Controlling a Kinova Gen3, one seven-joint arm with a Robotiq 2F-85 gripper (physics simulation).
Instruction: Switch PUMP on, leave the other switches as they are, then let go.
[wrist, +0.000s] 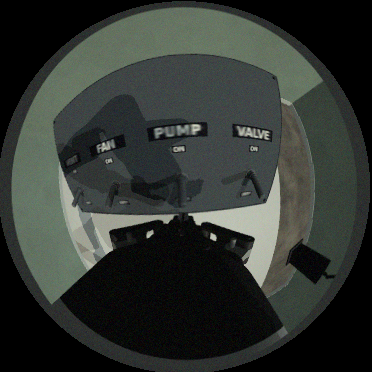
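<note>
The grey switch panel fills the upper middle of the wrist view. The PUMP label is near its centre, with an ON mark under it. The PUMP switch lever points down in the view, away from its ON mark. The FAN lever and the small lever at the far left also point down. The VALVE lever slants down to the right. My gripper is shut and empty. Its tips show just below the PUMP lever's lower end; whether they touch it I cannot tell.
The FAN label and VALVE label flank PUMP. A pale surface shows beyond the panel's lower edge, with a brown surface at the right. A black box with a cable is at the lower right. Dark shadows cross the panel.
</note>
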